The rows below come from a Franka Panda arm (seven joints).
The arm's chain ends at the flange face. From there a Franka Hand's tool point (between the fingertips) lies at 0.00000 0.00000 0.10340 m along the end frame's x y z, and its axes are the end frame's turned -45 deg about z.
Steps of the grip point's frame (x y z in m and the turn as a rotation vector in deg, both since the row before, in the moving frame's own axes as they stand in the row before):
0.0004, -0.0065, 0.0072, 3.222, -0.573, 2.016
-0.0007, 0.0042, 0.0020, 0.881, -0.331, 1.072
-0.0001, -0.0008, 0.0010, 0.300, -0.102, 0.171
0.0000, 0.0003, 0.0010, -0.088, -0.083, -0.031
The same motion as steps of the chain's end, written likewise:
0.0005, -0.0014, 0.0074, 1.873, -2.683, 2.016
0.0040, 0.0042, 0.0020, 0.389, -0.857, 1.072
-0.0001, -0.0002, 0.0010, 0.140, -0.284, 0.171
0.0002, 0.0000, 0.0010, -0.121, 0.004, -0.031

